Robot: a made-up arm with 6 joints.
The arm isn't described. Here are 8 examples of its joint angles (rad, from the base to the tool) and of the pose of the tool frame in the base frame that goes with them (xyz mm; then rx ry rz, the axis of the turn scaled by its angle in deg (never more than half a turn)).
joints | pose
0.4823 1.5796 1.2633 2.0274 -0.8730 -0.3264 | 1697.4 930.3 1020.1 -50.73 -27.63 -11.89
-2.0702 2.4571 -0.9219 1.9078 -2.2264 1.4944 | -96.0 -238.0 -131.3 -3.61 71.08 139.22
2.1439 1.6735 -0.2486 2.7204 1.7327 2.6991 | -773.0 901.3 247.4 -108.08 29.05 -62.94
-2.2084 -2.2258 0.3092 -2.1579 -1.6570 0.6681 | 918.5 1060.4 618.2 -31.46 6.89 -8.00
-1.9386 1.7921 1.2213 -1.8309 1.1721 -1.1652 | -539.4 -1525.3 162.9 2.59 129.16 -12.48
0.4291 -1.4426 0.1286 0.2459 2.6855 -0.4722 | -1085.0 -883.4 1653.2 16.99 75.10 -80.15
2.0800 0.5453 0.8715 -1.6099 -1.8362 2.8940 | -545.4 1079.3 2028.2 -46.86 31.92 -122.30
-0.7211 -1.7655 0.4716 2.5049 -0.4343 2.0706 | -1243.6 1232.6 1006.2 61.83 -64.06 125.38
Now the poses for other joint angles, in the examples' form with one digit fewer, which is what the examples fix.
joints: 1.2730 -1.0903 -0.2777 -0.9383 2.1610 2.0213
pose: 8 -701 1833 68.4 -62.4 -79.0
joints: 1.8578 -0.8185 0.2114 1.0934 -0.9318 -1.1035
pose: 461 -838 2451 97.3 17.1 31.9
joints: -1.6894 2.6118 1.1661 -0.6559 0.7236 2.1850
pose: -280 -573 -763 -14.2 59.1 -87.6
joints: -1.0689 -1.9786 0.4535 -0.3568 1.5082 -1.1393
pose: -1019 1196 855 -30.7 -40.7 156.8
